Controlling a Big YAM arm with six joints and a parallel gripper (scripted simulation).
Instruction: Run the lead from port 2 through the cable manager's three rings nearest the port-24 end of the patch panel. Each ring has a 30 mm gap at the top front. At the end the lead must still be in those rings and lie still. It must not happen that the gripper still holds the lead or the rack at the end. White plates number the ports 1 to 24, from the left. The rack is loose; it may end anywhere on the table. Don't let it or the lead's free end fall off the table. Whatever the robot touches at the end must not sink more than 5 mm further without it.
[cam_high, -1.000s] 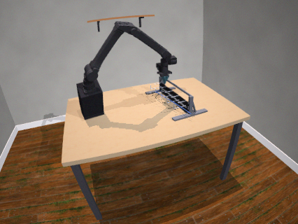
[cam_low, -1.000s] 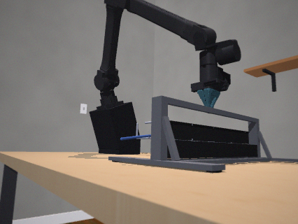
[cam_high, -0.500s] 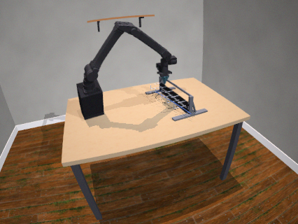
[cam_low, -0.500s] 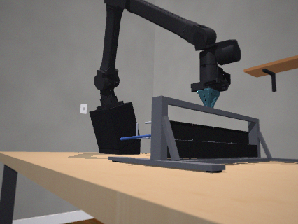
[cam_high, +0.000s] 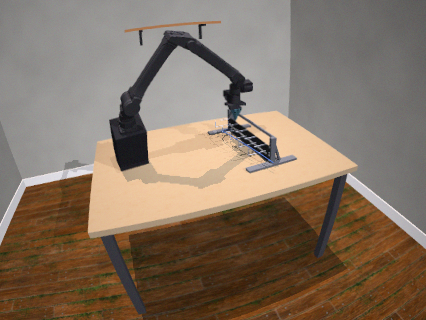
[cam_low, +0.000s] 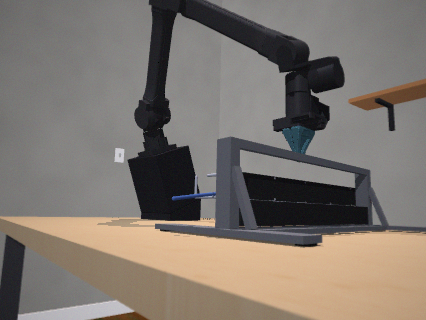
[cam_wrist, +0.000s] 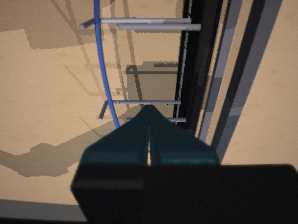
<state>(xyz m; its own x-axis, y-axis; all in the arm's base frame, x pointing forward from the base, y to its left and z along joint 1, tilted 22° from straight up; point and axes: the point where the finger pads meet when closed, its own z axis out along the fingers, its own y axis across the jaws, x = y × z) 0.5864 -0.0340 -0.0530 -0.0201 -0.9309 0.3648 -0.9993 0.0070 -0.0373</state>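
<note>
Now: hand 60 mm short of the grey rack, 50 mm to the left of it and 90 mm above it.
</note>
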